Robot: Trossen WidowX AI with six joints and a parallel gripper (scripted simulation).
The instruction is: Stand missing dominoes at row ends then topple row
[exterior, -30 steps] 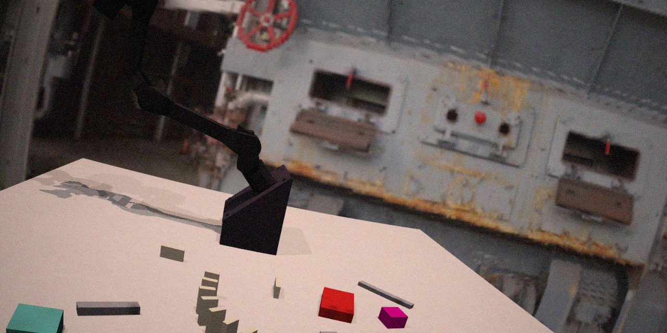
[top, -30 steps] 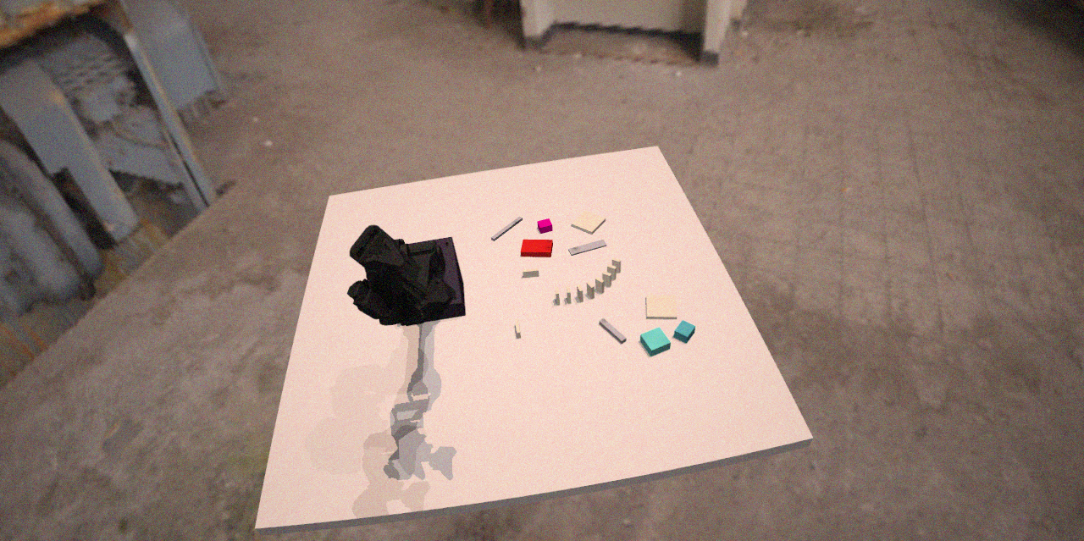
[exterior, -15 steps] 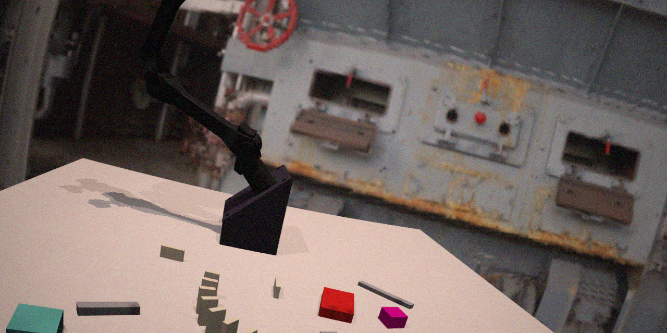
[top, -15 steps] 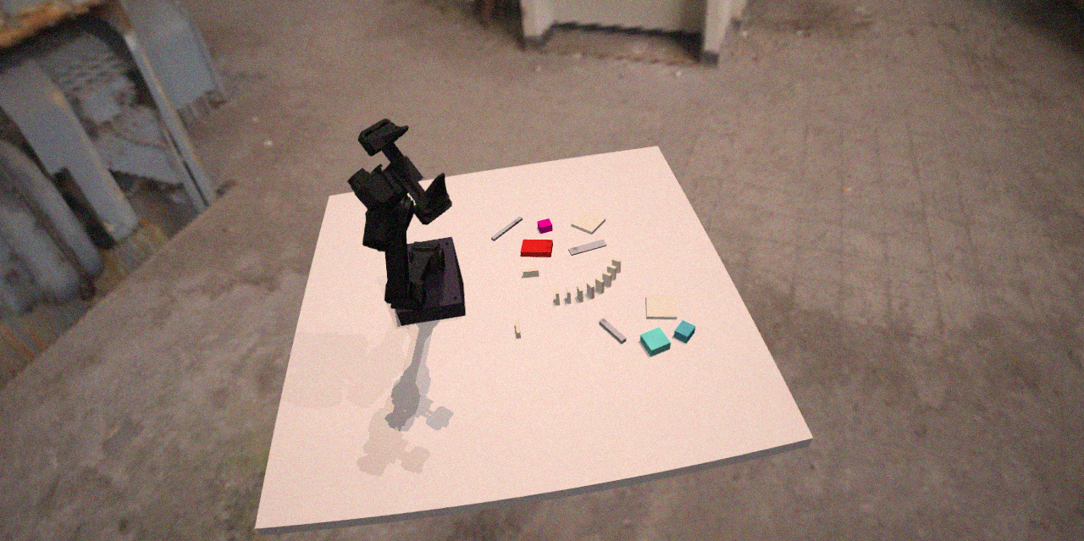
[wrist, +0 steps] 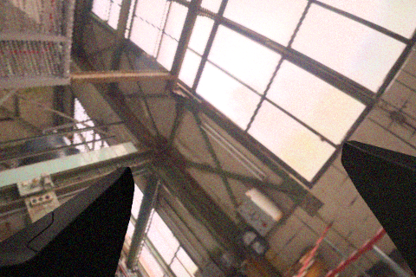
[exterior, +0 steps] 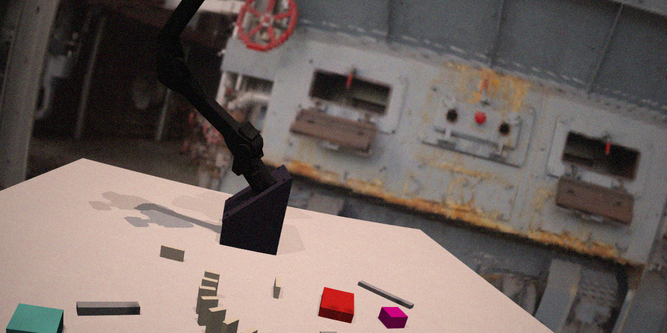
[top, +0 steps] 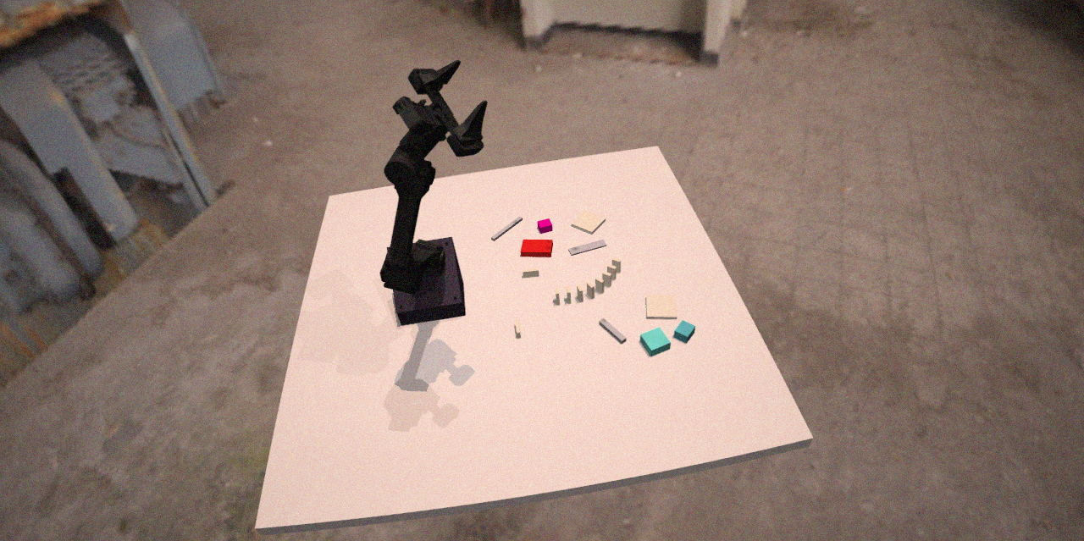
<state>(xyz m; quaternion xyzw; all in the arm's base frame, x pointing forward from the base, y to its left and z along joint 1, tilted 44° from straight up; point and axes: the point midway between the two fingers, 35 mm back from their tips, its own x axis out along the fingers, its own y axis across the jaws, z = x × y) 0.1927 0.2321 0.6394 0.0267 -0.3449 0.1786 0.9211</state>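
Right now the red block is 11 cm ahead of my gripper tip, 42 cm to the left of it and 78 cm below it. The rest, counted from my gripper tip: grey bar 27 cm ahead, 39 cm to the left, 79 cm below; then magenta cube 16 cm ahead, 52 cm to the left, 78 cm below.
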